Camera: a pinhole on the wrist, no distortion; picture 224 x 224 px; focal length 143.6 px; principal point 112.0 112.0 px. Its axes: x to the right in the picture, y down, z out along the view. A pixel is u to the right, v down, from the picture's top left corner.
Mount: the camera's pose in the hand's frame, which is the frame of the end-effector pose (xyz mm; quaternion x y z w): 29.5 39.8 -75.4 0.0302 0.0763 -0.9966 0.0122
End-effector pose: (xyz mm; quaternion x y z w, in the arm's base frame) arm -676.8 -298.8 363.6 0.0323 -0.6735 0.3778 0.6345
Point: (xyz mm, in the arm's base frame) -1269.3 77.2 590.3
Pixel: outside the picture
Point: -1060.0 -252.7 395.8
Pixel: 61 13
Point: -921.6 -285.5 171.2
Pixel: outside the picture
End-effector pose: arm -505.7 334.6 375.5 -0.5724 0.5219 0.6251 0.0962
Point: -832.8 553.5 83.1
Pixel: 42 109
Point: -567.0 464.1 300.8
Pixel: 111 146
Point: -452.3 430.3 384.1
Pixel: 212 211
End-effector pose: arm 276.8 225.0 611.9 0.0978 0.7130 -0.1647 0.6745
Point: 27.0 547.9 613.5
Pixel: behind the camera
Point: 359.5 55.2 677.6
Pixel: 158 194
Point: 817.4 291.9 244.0
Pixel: 17 18
